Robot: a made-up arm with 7 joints.
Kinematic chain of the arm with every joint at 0, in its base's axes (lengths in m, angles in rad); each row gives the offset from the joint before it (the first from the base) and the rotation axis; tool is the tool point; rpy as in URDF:
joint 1: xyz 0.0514 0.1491 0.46 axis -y
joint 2: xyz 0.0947 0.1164 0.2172 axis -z
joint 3: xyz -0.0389 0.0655 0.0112 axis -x
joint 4: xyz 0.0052 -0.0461 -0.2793 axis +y
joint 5: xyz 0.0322 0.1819 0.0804 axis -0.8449 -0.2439 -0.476
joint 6: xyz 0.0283 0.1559 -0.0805 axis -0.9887 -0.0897 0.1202
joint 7: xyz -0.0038 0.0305 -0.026 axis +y
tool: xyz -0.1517 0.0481 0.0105 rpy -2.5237 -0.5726 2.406
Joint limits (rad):
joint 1: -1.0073..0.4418
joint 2: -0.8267..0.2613
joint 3: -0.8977..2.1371
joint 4: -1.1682..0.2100
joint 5: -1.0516..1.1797
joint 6: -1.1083..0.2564
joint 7: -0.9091..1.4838
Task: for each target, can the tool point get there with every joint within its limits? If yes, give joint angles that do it. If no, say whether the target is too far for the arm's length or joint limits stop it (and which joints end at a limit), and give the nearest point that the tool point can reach.
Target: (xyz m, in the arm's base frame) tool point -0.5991 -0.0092 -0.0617
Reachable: no: joint limits stop it (at a limit: joint 1, joint 2, joint 4, joint 5, joint 7) | nearest point -0.2984 0.2474 0.2041 | short by 0.476 m
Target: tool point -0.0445 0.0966 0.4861
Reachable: yes | joints -0.8854 -0.2423 1.6205 -0.4523 -0.4785 -0.6558 0.3069
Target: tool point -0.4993 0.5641 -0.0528
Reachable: no: joint limits stop it (at a limit: joint 1, joint 4, joint 7) | nearest point -0.3308 0.4675 0.2048 | short by 0.323 m
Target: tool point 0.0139 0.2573 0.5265
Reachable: yes | joints -0.8544 -0.4529 1.2312 -0.3154 -0.8496 -0.5738 0.8797
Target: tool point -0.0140 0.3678 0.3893
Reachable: yes | joints -0.6711 0.0715 0.9029 -0.5037 0.0516 -0.9148 0.8690
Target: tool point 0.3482 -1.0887 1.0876
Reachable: no: too far | nearest point 0.2135 -0.2378 0.8028 | short by 0.907 m
